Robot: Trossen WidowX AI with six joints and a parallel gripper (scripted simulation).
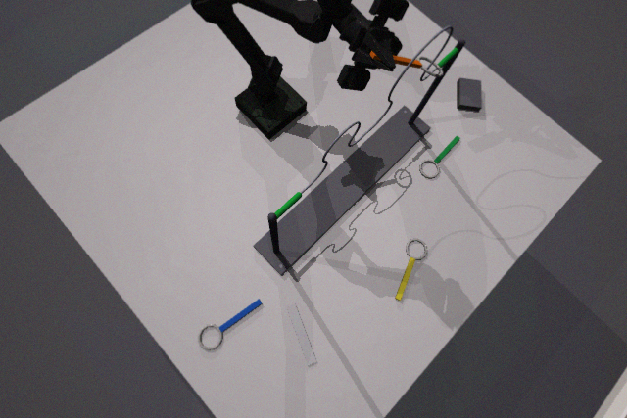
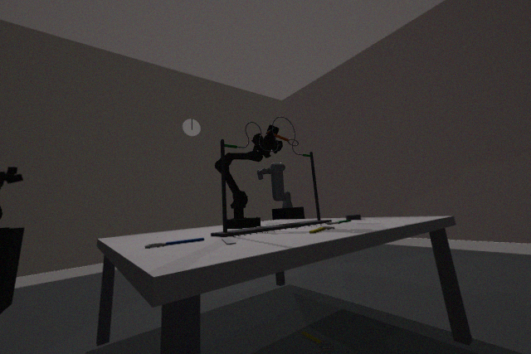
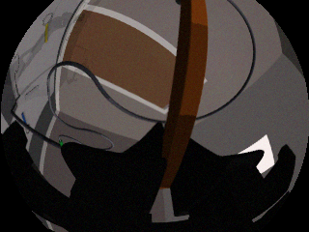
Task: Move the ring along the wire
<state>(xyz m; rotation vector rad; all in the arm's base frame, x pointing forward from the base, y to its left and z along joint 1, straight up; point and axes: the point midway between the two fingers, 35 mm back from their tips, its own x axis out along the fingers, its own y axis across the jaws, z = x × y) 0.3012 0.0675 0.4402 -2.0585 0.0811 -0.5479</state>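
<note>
My gripper tip is now 80 mm to the right of the orange-handled ring and 50 mm above it. Round my gripper tip: green-handled ring 140 mm ahead, 240 mm to the left, 490 mm below; then dark grey block 50 mm ahead, 480 mm to the left, 490 mm below; then yellow-handled ring 320 mm ahead, 50 mm to the right, 490 mm below.
</note>
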